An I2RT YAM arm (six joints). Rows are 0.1 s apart.
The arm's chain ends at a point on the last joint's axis. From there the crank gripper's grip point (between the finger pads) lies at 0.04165 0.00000 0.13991 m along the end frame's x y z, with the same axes.
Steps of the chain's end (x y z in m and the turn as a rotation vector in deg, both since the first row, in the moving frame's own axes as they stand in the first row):
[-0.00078 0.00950 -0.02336 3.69 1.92 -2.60]
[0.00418 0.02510 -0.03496 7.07 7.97 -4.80]
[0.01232 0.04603 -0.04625 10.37 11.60 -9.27]
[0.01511 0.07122 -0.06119 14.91 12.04 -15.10]
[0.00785 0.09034 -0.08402 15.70 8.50 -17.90]
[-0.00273 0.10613 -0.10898 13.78 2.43 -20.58]
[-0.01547 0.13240 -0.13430 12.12 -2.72 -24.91]
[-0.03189 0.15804 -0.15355 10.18 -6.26 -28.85]
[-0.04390 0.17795 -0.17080 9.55 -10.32 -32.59]
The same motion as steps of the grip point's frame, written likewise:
[0.00363 -0.00145 -0.02518 3.69 1.92 -2.60]
[0.02224 0.00403 -0.04334 7.07 7.97 -4.80]
[0.03676 0.01298 -0.06026 10.37 11.60 -9.27]
[0.03657 0.02256 -0.07880 14.91 12.04 -15.10]
[0.01960 0.03828 -0.09844 15.70 8.50 -17.90]
[-0.00561 0.05819 -0.11657 13.78 2.43 -20.58]
[-0.03207 0.08776 -0.13750 12.12 -2.72 -24.91]
[-0.05793 0.11780 -0.15401 10.18 -6.26 -28.85]
[-0.08112 0.14022 -0.16976 9.55 -10.32 -32.59]

